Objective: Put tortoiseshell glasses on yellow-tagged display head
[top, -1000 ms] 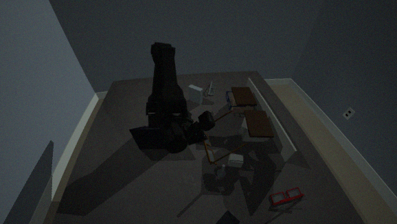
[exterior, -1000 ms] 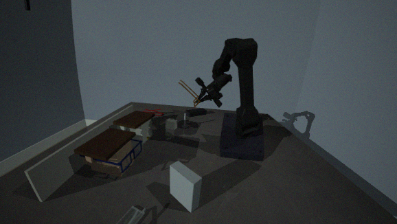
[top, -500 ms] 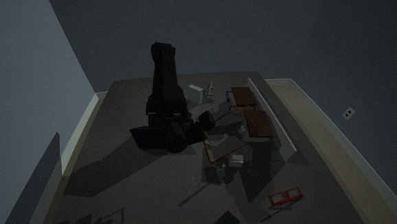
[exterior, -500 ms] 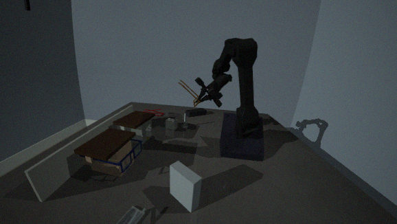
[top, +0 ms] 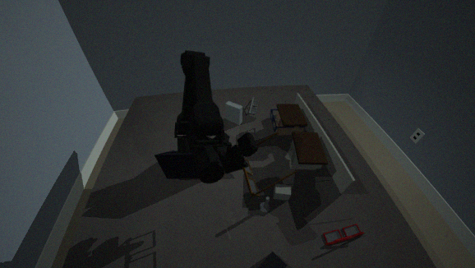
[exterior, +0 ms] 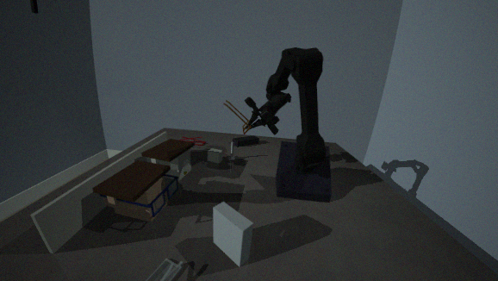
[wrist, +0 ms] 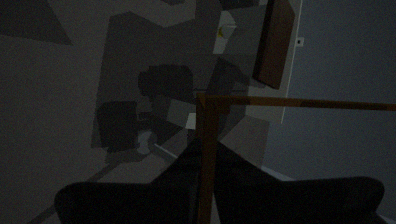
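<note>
The white head is 26 cm ahead of my gripper tip, 11 cm to the left of it and 12 cm below it. Round my gripper tip: white peg stand: 6 cm ahead, 8 cm to the right, 15 cm below; small white cube: 14 cm ahead, 4 cm to the right, 15 cm below; black box: 31 cm to the right, 16 cm below.
</note>
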